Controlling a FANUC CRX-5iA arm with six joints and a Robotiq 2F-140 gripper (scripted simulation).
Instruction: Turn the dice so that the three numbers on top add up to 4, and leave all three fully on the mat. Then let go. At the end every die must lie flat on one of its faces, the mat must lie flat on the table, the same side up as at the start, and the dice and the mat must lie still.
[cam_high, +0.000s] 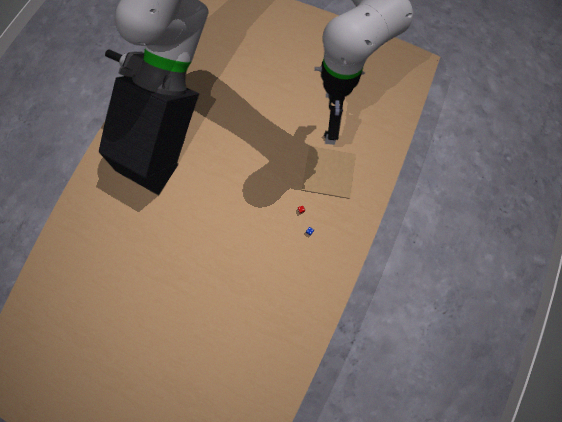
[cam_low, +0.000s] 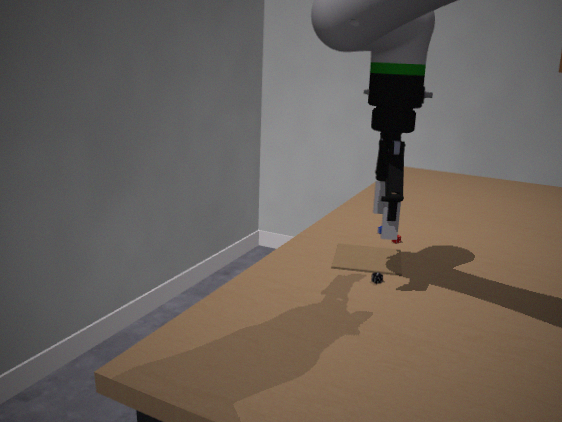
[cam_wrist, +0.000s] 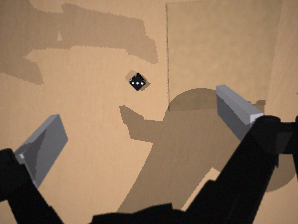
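The black die lies 11 cm below my hand. The rest, counted from my hand: red die 4 cm ahead, 24 cm to the right, 11 cm below; then blue die 9 cm ahead, 28 cm to the right, 11 cm below; then tan mat 6 cm ahead, 10 cm to the right, 12 cm below.
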